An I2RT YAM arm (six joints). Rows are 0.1 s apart.
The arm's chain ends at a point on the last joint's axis. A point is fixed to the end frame.
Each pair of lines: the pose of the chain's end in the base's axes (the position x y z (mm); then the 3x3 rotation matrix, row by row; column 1 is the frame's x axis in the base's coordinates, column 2 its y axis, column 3 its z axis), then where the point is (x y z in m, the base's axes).
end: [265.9 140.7 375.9], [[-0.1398 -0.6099 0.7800], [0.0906 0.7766 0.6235], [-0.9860 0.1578 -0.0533]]
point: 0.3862 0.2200 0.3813
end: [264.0 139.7 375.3], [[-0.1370 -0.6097 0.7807], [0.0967 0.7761 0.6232], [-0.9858 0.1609 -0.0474]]
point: 0.3844 0.2188 0.3815
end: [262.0 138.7 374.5], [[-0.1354 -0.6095 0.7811], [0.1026 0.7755 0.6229], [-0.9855 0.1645 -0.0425]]
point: 0.3824 0.2177 0.3814
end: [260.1 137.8 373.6], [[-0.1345 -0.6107 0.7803], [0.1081 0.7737 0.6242], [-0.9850 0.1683 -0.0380]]
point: 0.3804 0.2169 0.3811
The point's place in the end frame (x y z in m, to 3 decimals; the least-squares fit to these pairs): -0.015 -0.011 0.143
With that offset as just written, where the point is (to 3 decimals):
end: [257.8 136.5 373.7], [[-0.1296 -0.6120 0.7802], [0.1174 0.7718 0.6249], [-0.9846 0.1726 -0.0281]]
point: 0.378 0.216 0.383
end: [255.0 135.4 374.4], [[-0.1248 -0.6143 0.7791], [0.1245 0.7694 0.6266], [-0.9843 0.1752 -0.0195]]
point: 0.375 0.215 0.384
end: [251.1 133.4 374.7], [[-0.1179 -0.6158 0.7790], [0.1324 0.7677 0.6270], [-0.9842 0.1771 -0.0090]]
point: 0.371 0.213 0.386
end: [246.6 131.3 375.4], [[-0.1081 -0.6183 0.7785], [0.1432 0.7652 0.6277], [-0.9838 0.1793 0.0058]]
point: 0.366 0.210 0.389
